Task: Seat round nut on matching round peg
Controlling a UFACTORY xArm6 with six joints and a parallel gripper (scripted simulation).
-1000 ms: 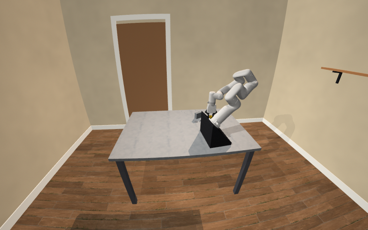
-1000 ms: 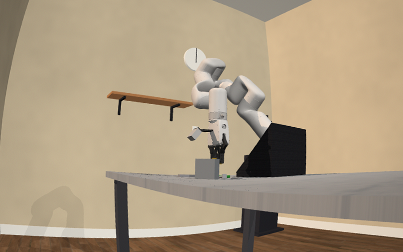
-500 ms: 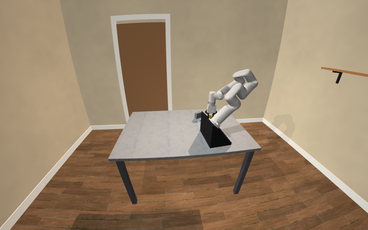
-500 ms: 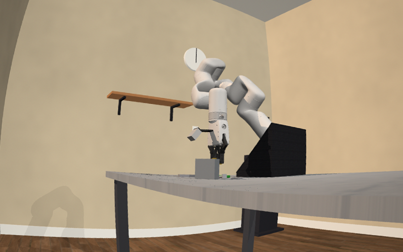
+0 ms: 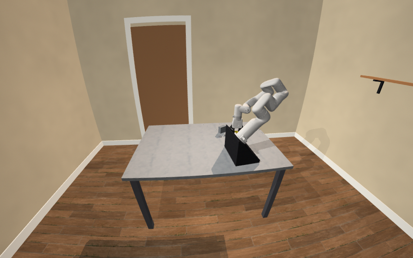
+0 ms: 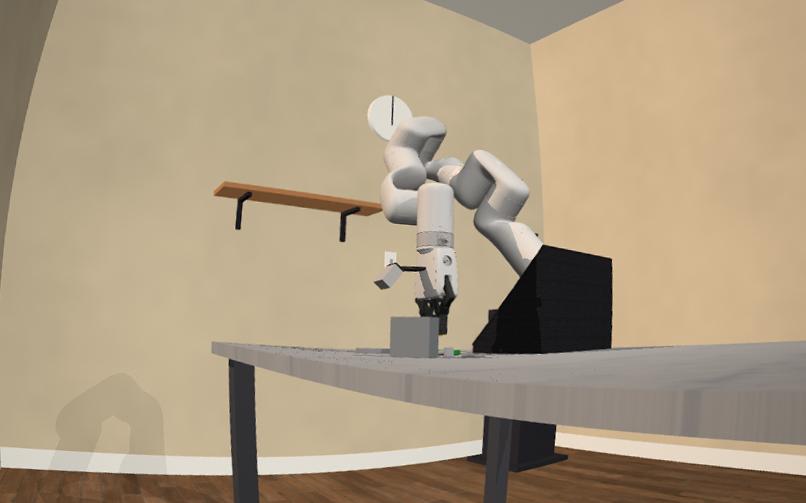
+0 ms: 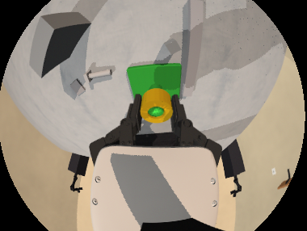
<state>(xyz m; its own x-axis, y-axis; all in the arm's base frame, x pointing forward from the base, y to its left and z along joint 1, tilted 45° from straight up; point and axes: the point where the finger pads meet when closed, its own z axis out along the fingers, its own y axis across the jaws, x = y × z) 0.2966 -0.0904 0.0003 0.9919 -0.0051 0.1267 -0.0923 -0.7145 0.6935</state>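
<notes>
The flat grey bar lies 60 mm ahead of my hand, 60 mm to the right of it and 60 mm below it. The rest, counted from my hand: peg 10 mm below; then grey block 130 mm ahead, 120 mm to the left, 30 mm below.
</notes>
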